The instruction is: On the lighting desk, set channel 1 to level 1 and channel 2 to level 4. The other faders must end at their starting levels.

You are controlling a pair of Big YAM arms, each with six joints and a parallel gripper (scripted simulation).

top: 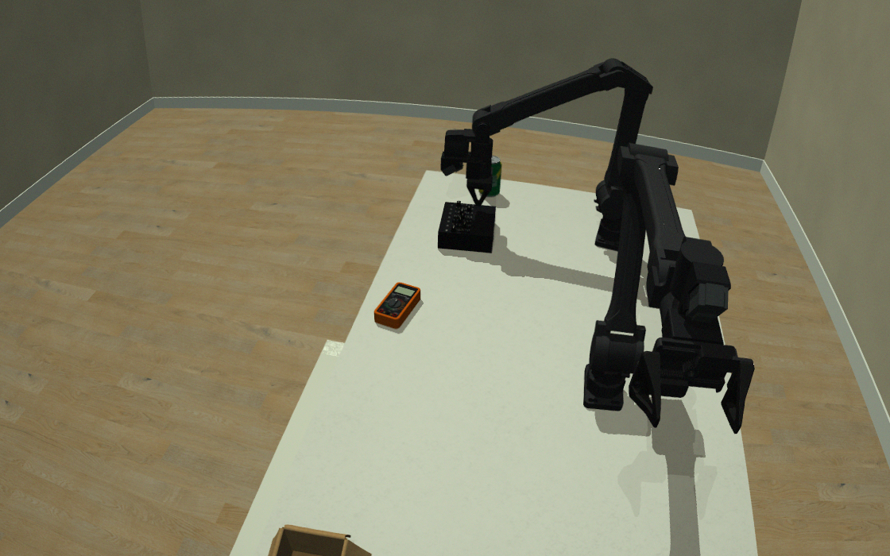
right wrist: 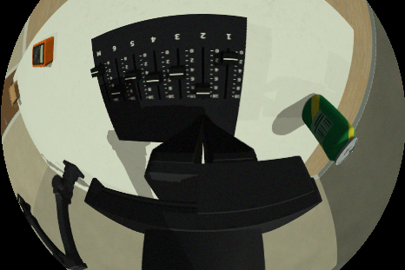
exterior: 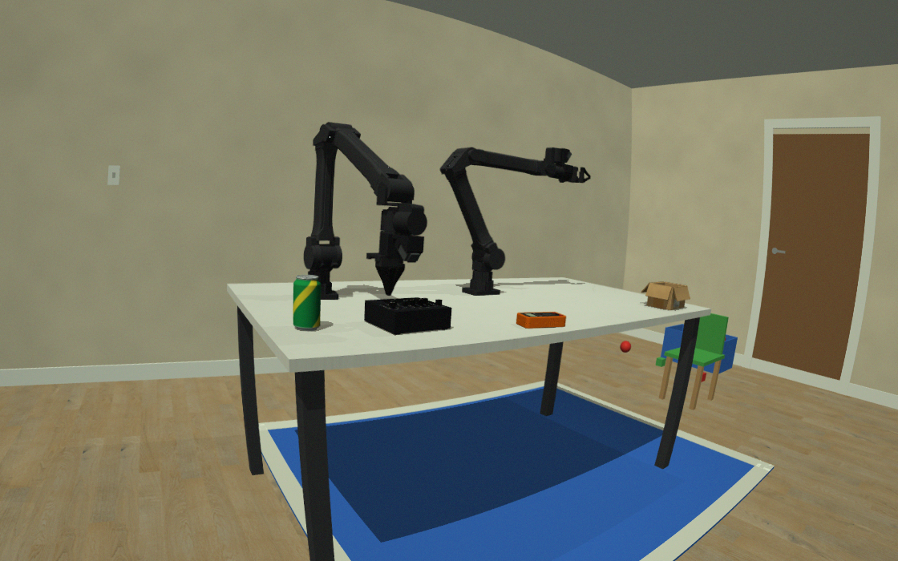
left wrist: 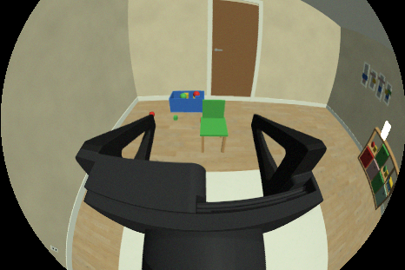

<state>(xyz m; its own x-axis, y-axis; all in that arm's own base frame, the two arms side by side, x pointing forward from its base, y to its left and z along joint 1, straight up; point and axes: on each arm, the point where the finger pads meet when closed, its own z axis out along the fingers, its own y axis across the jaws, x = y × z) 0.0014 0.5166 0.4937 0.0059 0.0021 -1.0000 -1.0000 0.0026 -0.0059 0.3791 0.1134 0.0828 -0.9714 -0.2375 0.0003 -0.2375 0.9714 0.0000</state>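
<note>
Right now the channel 2 fader cap is 2 cm ahead of my right hand and 2 cm below it. The rest, counted from my right hand: channel 1 fader cap 6 cm ahead, 2 cm to the right, 2 cm below; orange multimeter 11 cm ahead, 40 cm to the left, 7 cm below; can 21 cm to the right, 2 cm below.
</note>
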